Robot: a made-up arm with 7 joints. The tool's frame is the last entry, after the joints.
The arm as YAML. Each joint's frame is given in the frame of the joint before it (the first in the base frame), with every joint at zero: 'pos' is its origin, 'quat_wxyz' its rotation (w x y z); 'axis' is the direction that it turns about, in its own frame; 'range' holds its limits. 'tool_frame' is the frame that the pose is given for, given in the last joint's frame.
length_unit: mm
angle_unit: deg
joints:
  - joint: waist
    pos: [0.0, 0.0, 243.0]
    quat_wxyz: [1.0, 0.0, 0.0, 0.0]
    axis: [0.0, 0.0, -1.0]
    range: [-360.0, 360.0]
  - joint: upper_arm
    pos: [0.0, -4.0, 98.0]
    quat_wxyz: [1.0, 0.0, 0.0, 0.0]
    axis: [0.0, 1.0, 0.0]
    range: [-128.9, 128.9]
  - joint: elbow
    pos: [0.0, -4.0, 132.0]
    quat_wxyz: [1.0, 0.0, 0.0, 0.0]
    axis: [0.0, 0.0, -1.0]
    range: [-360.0, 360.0]
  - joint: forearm
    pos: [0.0, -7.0, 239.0]
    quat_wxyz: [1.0, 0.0, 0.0, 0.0]
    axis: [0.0, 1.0, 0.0]
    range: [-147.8, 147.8]
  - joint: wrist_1
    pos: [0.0, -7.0, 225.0]
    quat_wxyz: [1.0, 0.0, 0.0, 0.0]
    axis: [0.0, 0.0, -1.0]
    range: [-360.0, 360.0]
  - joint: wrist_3
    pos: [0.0, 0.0, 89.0]
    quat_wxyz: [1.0, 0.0, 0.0, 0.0]
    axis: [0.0, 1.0, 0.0]
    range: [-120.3, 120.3]
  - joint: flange
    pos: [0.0, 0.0, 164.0]
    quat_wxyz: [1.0, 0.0, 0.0, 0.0]
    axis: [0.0, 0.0, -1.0]
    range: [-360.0, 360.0]
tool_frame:
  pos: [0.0, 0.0, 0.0]
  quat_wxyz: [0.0, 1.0, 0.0, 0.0]
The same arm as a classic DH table. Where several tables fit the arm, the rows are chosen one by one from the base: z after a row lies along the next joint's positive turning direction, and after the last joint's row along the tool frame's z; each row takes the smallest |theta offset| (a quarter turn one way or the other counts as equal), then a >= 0, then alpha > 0; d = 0 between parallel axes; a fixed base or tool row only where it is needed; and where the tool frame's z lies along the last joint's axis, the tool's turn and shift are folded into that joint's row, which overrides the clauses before.
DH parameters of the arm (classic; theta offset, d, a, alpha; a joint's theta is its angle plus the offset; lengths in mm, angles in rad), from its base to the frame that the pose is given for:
base (fixed): 0 0 0 3.1416
waist: 0 -341 0 1.5708
upper_arm: 0 -8 0 -1.5708
elbow: 0 -371 0 1.5708
forearm: 0 -14 0 -1.5708
wrist_1: 0 -314 0 1.5708
wrist_3: 0 0 0 -1.5708
flange: 0 -164 0 0
Joint limits (rad, base to tool): -6.2832..6.2832 -2.2497..2.2497 -6.2832..6.2832 -2.5796..2.5796 -6.2832..6.2832 -2.0996..2.0996 -6.2832..6.2832

